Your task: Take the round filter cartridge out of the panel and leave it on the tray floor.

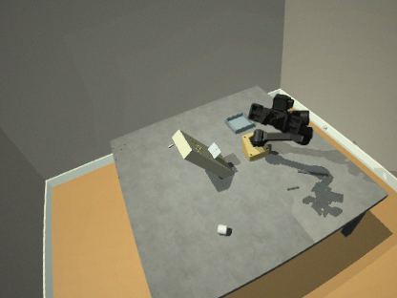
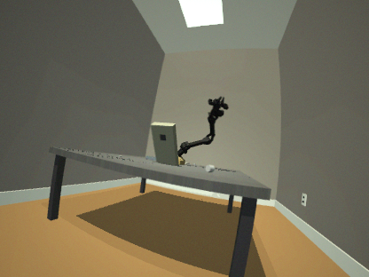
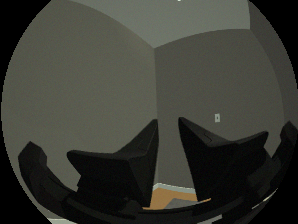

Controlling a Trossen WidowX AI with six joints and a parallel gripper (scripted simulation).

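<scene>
My gripper tip is 140 mm short of the white round filter cartridge, 410 mm to the left of it and 400 mm above it. From my gripper tip the other things lie so: blue-grey tray: 290 mm behind, 680 mm to the right, 610 mm below; flat cream piece: 590 mm behind, 410 mm to the right, 620 mm below; cream service panel: 90 mm ahead, 410 mm to the right, 470 mm below.
</scene>
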